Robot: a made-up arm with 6 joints. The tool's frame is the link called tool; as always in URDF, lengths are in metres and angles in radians. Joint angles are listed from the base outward.
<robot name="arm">
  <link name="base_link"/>
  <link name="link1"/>
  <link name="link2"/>
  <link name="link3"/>
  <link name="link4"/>
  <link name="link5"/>
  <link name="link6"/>
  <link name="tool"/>
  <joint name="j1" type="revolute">
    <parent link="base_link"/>
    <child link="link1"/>
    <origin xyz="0 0 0.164"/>
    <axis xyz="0 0 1"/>
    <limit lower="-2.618" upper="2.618"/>
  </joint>
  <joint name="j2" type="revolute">
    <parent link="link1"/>
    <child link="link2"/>
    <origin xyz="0 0 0"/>
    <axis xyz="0.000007 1 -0.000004"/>
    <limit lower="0" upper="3.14"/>
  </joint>
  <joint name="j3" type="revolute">
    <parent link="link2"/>
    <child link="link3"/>
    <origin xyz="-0.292 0 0.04"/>
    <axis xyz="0.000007 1 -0.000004"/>
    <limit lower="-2.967" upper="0"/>
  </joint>
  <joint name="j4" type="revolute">
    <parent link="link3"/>
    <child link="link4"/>
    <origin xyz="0.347 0 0.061"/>
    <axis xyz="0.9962 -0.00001 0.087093"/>
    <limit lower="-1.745" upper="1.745"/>
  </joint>
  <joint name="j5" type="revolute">
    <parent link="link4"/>
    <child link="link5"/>
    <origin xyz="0 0 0"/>
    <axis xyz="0.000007 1 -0.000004"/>
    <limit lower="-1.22" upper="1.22"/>
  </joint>
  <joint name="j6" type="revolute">
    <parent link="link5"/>
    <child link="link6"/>
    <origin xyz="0.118 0 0.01"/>
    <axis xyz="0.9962 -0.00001 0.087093"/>
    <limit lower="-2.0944" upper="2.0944"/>
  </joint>
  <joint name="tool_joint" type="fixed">
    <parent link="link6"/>
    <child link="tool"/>
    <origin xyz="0 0 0" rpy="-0.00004 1.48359 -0.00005"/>
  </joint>
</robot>
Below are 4 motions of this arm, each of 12 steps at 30 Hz.
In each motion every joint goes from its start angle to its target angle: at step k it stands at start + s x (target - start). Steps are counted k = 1, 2, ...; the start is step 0. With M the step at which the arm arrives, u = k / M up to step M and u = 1 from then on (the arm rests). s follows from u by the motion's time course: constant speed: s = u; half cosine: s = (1 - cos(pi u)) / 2; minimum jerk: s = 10 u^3 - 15 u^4 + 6 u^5.
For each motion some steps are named. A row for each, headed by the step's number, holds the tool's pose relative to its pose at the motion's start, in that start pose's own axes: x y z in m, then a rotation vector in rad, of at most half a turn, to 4 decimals.
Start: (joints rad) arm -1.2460 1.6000 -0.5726 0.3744 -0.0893 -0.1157
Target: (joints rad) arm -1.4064 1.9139 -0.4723 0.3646 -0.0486 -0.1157
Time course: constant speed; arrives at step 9
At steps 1, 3, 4, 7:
1: 0.0138 -0.0096 0.0077 0.0221 0.0465 0.0112
3: 0.0425 -0.0284 0.0203 0.0643 0.1401 0.0356
4: 0.0573 -0.0374 0.0253 0.0843 0.1871 0.0487
7: 0.1031 -0.0624 0.0349 0.1396 0.3292 0.0915

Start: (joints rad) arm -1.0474 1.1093 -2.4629 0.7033 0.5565 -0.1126
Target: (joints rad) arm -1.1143 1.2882 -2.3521 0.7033 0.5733 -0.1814
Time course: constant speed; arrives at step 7
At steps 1, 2, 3, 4, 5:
1: 0.0176 -0.0149 0.0122 0.0246 0.0362 -0.0031
2: 0.0355 -0.0301 0.0235 0.0490 0.0723 -0.0059
3: 0.0537 -0.0457 0.0337 0.0733 0.1085 -0.0084
4: 0.0721 -0.0615 0.0429 0.0975 0.1447 -0.0106
5: 0.0906 -0.0776 0.0511 0.1216 0.1809 -0.0125

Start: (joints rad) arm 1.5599 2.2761 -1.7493 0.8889 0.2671 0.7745
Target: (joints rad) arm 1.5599 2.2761 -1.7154 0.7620 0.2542 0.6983
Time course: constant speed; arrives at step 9
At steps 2, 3, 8, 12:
2: -0.0013 -0.0038 0.0006 0.0107 -0.0076 -0.0426
3: -0.0019 -0.0057 0.0009 0.0161 -0.0112 -0.0640
8: -0.0050 -0.0151 0.0023 0.0434 -0.0277 -0.1709
12: -0.0056 -0.0170 0.0026 0.0489 -0.0307 -0.1924

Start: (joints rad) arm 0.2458 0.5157 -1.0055 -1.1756 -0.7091 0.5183
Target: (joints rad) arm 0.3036 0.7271 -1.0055 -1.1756 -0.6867 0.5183
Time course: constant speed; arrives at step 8
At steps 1, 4, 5, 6, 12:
1: 0.0110 0.0035 0.0046 -0.0118 0.0152 0.0203
4: 0.0437 0.0163 0.0176 -0.0486 0.0609 0.0804
5: 0.0544 0.0212 0.0216 -0.0613 0.0761 0.1001
6: 0.0651 0.0265 0.0254 -0.0742 0.0914 0.1196
12: 0.0861 0.0381 0.0326 -0.1006 0.1219 0.1583

